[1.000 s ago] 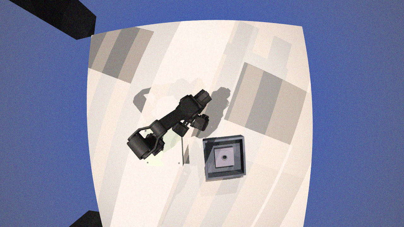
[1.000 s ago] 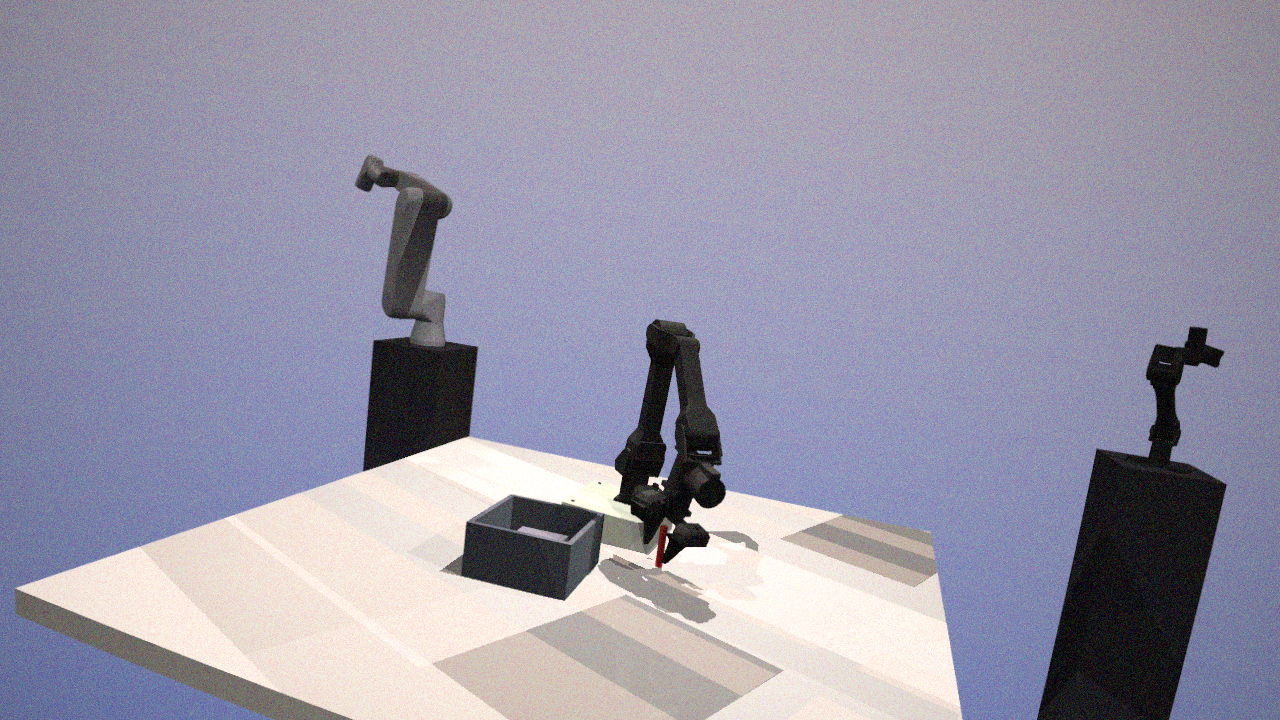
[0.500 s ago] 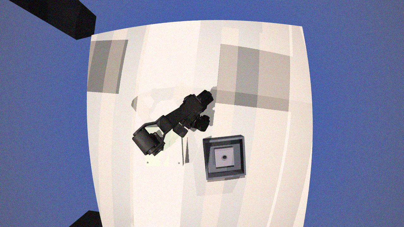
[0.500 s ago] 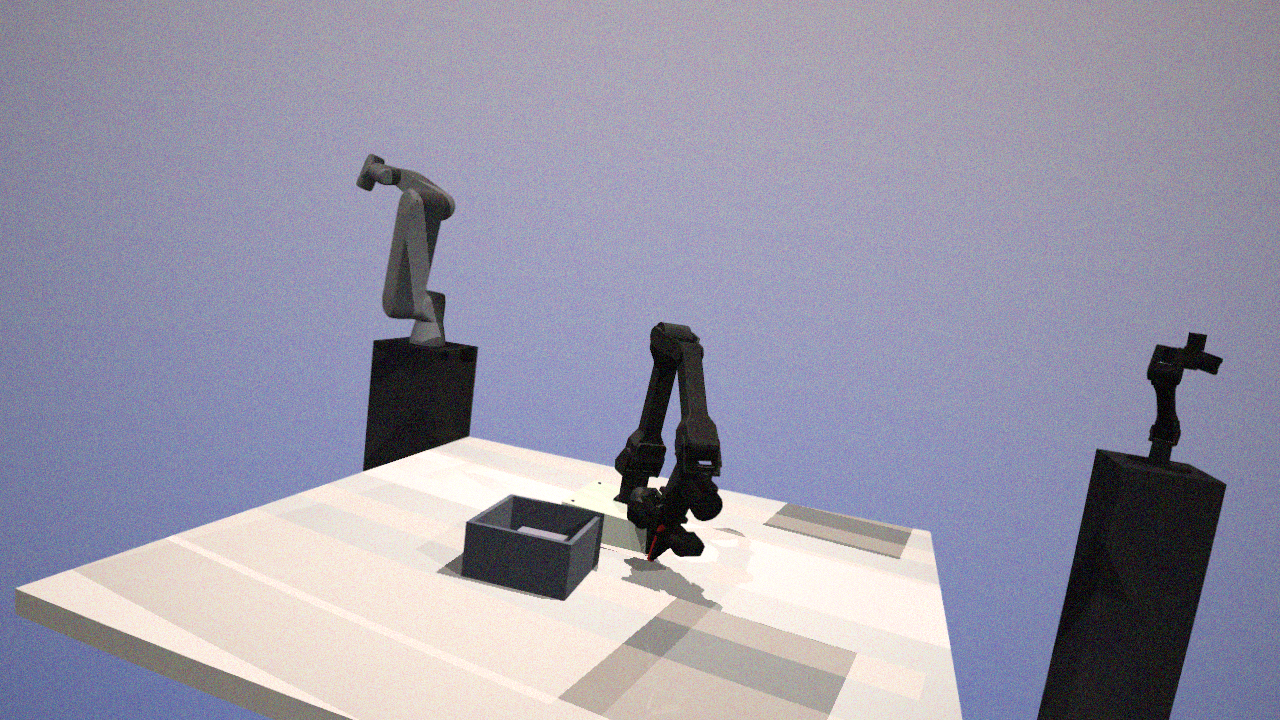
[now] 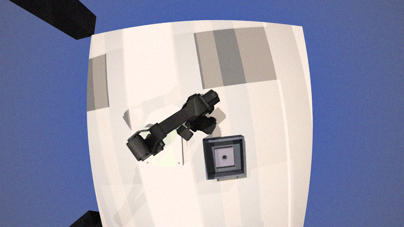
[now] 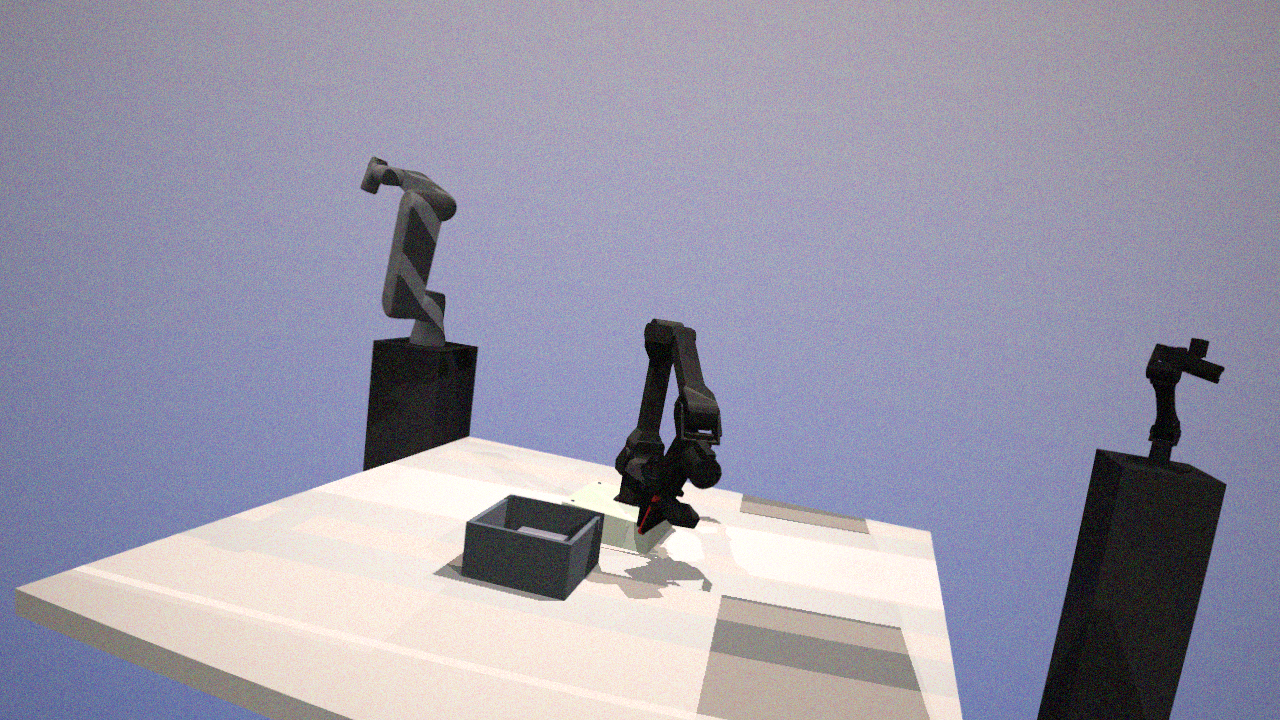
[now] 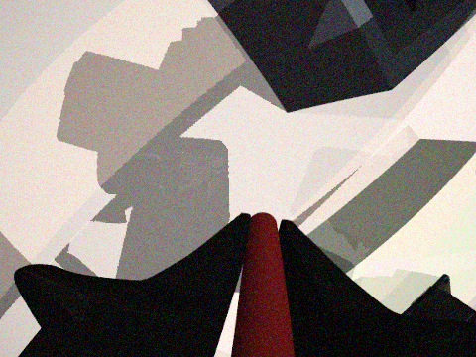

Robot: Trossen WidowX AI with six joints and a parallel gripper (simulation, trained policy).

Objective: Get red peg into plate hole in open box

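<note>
Now: the light grey plate 12 cm ahead of my gripper tip, 16 cm to the right of it and 3 cm below it. Round my gripper tip: red peg (1 cm to the left, 3 cm above); then dark grey box (12 cm ahead, 16 cm to the right, 5 cm below).
</note>
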